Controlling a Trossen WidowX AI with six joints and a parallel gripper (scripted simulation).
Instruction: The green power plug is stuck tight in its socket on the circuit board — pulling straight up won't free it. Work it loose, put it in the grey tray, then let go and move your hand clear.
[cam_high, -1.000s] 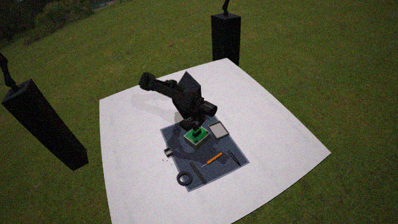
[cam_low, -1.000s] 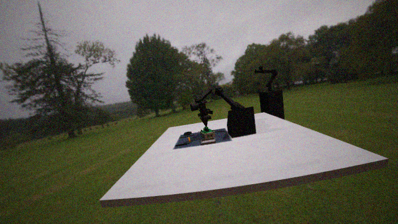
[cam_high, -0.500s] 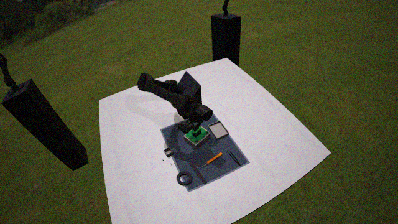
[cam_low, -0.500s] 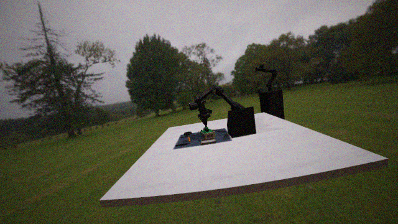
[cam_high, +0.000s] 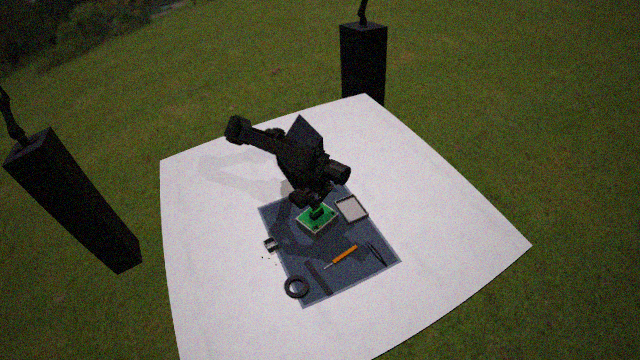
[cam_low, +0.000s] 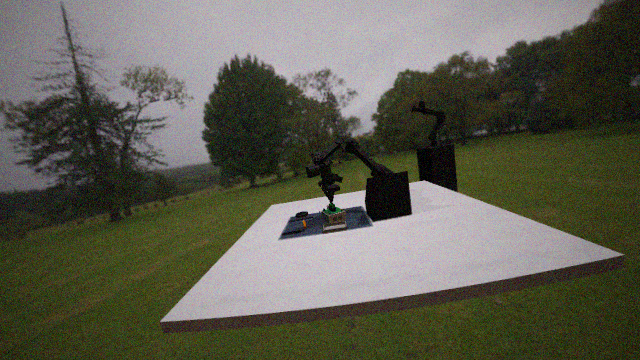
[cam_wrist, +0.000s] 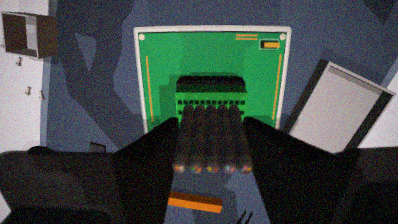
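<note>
Right now my gripper tip is 30 mm above the green power plug. From my gripper tip the other things lie so: grey tray 140 mm to the left, 110 mm below, 20 mm ahead; dark bar 190 mm ahead, 120 mm to the right, 110 mm below; dark blue mat 110 mm below, 50 mm ahead, 10 mm to the right.
</note>
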